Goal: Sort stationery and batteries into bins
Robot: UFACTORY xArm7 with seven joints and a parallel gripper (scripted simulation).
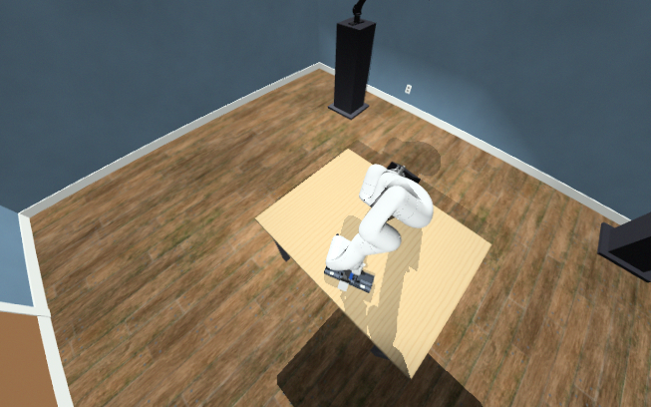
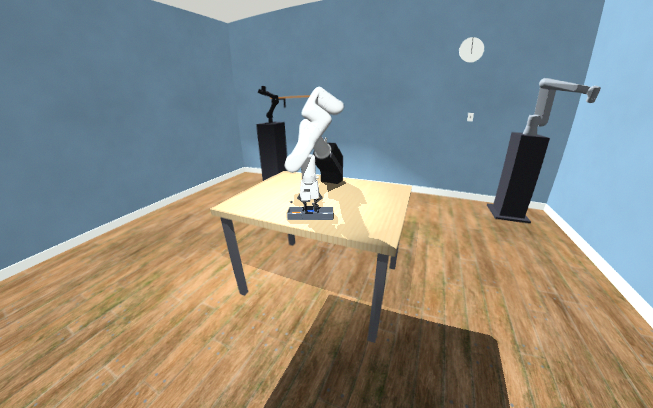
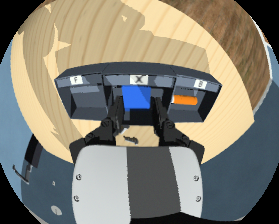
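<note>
My hand is 1 cm short of the blue block and 3 cm above it. Round my hand: dark double bin 1 cm ahead, 3 cm below; then pencil sharpener 4 cm below; then orange battery 2 cm ahead, 7 cm to the right, 4 cm below.
</note>
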